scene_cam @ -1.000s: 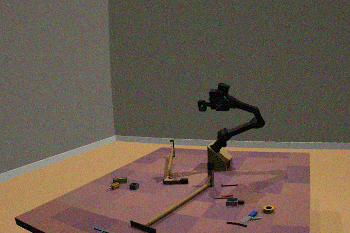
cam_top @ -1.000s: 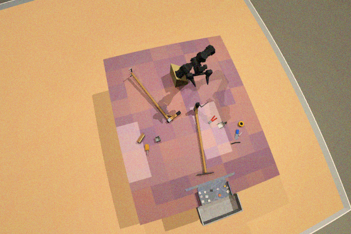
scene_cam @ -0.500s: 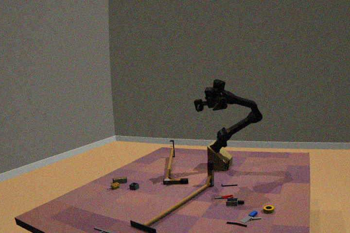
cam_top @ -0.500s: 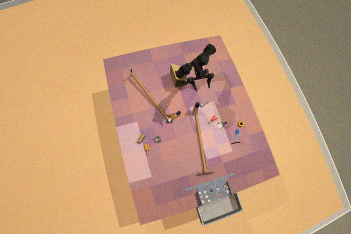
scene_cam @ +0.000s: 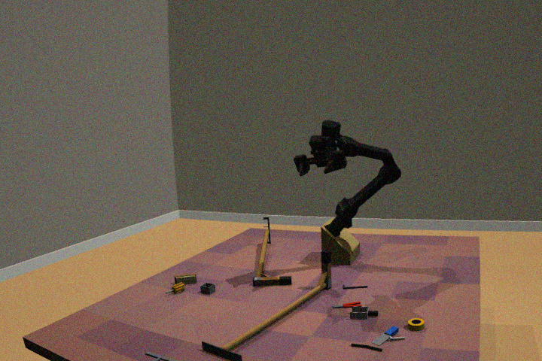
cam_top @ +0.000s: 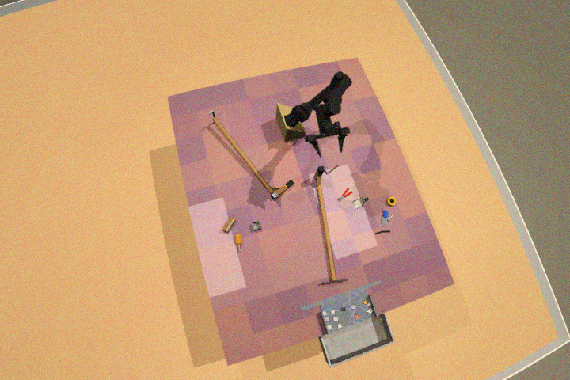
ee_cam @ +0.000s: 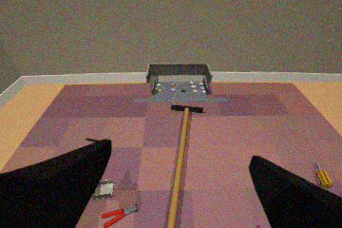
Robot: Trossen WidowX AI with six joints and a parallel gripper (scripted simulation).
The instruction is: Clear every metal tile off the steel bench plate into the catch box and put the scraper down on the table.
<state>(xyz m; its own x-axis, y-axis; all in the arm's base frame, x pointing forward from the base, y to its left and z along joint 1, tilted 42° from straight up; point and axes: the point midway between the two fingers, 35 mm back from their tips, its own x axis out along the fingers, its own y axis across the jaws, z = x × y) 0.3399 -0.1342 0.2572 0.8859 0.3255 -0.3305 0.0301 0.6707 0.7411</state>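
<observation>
The long scraper is 36 cm below my gripper tip, 24 cm ahead of it and 1 cm to the right of it. From my gripper tip the other things lie so: grey box: 42 cm below, 37 cm to the right, 15 cm ahead; then yellow tape roll: 42 cm below, 41 cm to the left, 19 cm ahead; then blue-handled tool: 42 cm below, 34 cm to the left, 28 cm ahead.
</observation>
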